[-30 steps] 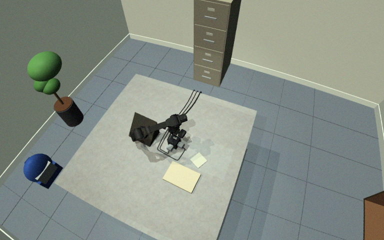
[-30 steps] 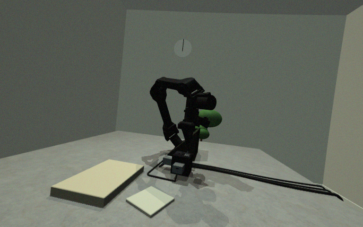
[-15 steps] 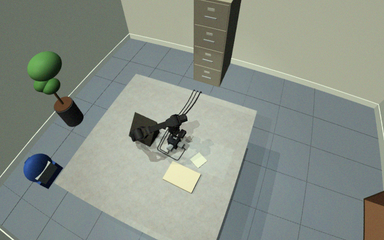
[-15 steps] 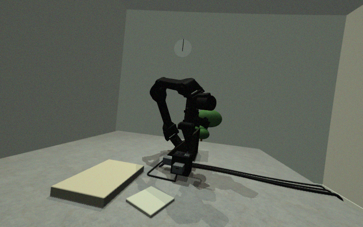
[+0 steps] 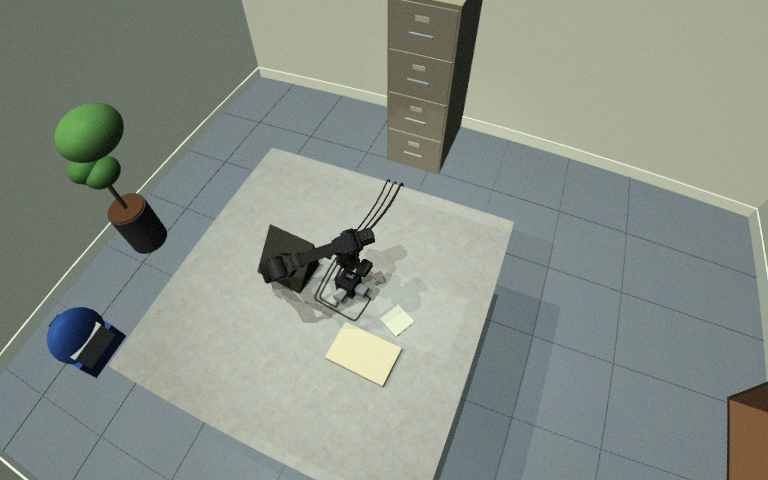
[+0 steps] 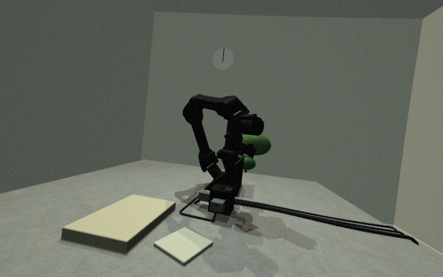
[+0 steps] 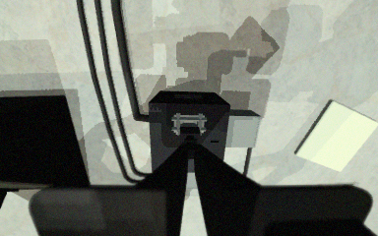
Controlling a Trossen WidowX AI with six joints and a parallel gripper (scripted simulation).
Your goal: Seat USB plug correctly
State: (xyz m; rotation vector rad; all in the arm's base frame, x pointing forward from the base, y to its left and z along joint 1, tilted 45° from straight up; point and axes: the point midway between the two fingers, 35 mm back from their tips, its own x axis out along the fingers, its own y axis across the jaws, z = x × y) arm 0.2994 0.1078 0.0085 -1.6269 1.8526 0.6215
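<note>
My gripper tip is 20 mm above the USB plug. Round my gripper tip: pale pad (230 mm ahead, 70 mm to the right, 110 mm below); then cream pad (170 mm ahead, 250 mm to the right, 110 mm below).
</note>
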